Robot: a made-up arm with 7 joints. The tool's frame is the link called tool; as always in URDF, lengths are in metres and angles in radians.
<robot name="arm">
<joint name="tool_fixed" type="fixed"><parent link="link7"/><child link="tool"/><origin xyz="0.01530 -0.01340 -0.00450" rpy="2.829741 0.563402 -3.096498"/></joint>
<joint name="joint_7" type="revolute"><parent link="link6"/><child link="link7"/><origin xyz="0.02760 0.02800 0.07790"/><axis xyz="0 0 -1"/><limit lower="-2.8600" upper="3.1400" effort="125" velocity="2.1"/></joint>
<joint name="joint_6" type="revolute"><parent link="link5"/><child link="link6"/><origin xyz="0.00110 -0.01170 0.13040"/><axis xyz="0 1 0"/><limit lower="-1.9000" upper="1.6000" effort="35" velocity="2.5"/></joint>
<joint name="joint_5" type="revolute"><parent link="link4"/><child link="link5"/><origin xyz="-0.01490 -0.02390 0.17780"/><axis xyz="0 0 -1"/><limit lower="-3.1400" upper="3.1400" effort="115" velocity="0.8"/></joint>
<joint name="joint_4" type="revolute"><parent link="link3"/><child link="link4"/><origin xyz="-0.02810 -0.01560 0.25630"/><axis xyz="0 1 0"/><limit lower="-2.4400" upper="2.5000" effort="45" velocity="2.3"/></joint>
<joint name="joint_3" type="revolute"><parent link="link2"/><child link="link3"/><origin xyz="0.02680 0.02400 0.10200"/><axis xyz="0 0 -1"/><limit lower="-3.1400" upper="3.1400" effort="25" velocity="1.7"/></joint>
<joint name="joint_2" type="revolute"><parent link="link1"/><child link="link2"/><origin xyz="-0.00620 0.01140 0.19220"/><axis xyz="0 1 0"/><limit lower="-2.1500" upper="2.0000" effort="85" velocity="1.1"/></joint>
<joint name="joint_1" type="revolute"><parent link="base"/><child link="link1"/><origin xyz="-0.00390 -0.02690 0.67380"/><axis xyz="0 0 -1"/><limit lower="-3.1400" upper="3.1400" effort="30" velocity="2.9"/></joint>
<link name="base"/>
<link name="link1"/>
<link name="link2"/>
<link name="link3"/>
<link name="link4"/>
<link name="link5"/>
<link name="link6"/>
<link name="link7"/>
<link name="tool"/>
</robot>
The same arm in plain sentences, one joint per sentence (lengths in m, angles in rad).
The arm has seven revolute joints in a row. What follows holds with every joint at zero, and every direction is one of the base frame's. Joint 1 sits 0.0039 m along -x and 0.0269 m along -y and 0.6738 m along +z from the base frame's origin and rotates about -z, from -3.14 to 3.14 rad. Joint 2 sits 0.0062 m along -x and 0.0114 m along +y and 0.1922 m along +z from joint 1 and rotates about +y, from -2.15 to 2 rad. Joint 3 sits 0.0268 m along +x and 0.024 m along +y and 0.102 m along +z from joint 2 and rotates about -z, from -3.14 to 3.14 rad. Joint 4 sits 0.0281 m along -x and 0.0156 m along -y and 0.2563 m along +z from joint 3 and rotates about +y, from -2.44 to 2.5 rad. Joint 5 sits 0.0149 m along -x and 0.0239 m along -y and 0.1778 m along +z from joint 4 and rotates about -z, from -3.14 to 3.14 rad. Joint 6 sits 0.0011 m along +x and 0.0117 m along -y and 0.1304 m along +z from joint 5 and rotates about +y, from -1.9 to 1.6 rad. Joint 7 sits 0.0276 m along +x and 0.028 m along +y and 0.0779 m along +z from joint 6 and rotates about -z, from -2.86 to 3.14 rad. The tool frame, which is the frame that the pose is given for, sits 0.0153 m along +x and 0.0134 m along -y and 0.0045 m along -z from joint 7; its axes are the base frame's turned by roll 2.8297, pitch 0.5634 and yaw -3.0965 rad (as in URDF: about the fixed x, then y, then z).
